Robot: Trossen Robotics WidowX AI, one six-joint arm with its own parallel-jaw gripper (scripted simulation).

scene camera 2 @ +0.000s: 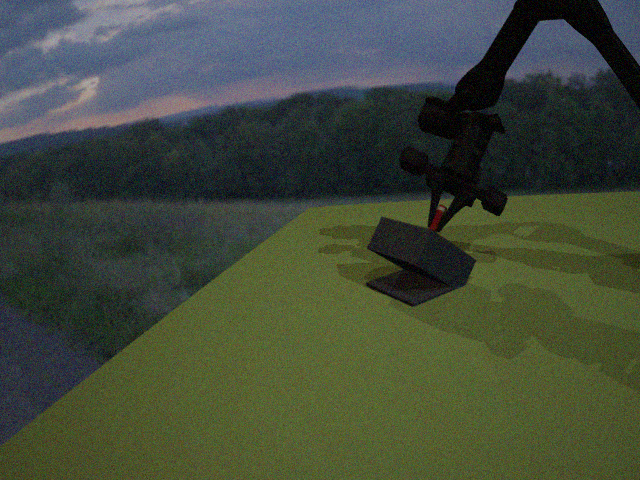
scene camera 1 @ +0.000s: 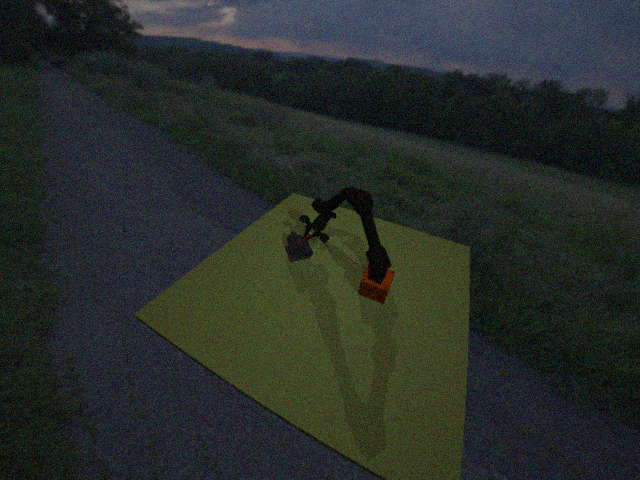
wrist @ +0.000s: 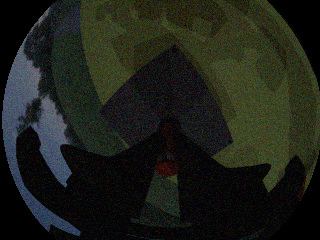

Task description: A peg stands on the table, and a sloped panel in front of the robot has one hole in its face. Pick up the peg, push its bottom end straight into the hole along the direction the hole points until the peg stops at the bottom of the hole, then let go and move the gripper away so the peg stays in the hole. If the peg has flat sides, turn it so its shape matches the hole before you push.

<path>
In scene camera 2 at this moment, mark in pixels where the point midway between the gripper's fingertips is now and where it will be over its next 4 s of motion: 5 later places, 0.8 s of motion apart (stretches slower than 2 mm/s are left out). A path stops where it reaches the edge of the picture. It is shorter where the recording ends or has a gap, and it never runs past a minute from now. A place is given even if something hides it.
The gripper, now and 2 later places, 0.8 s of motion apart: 433, 229; 446, 206; 461, 181
</path>
